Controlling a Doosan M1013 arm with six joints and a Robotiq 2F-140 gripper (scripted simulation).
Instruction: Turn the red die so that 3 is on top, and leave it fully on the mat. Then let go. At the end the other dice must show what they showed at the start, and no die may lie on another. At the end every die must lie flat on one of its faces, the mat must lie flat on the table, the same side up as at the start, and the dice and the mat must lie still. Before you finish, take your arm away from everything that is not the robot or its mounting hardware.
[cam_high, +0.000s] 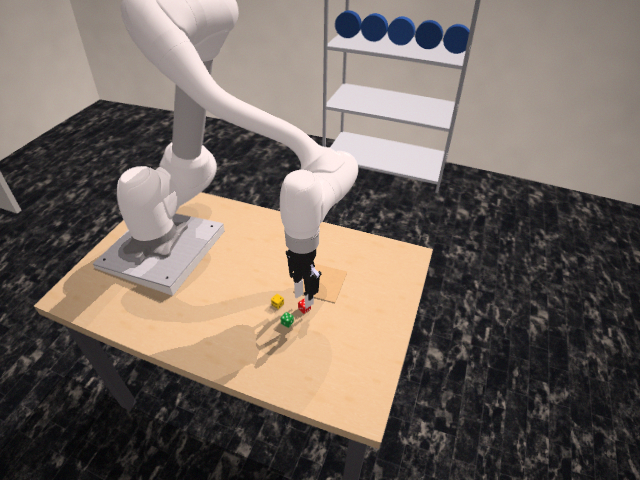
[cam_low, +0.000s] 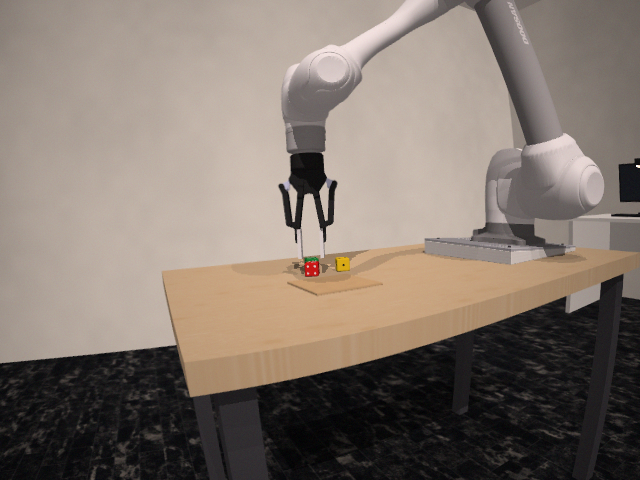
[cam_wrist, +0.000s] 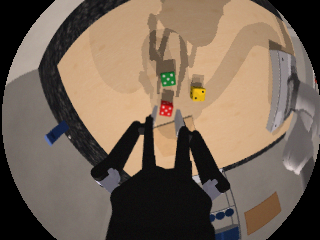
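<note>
Right now my hand is 60 mm above the red die. From my hand the other things lie so: mat 120 mm to the left, 70 mm below, 30 mm ahead; then green die 60 mm to the right, 60 mm below, 40 mm behind; then yellow die 80 mm behind, 60 mm below.
</note>
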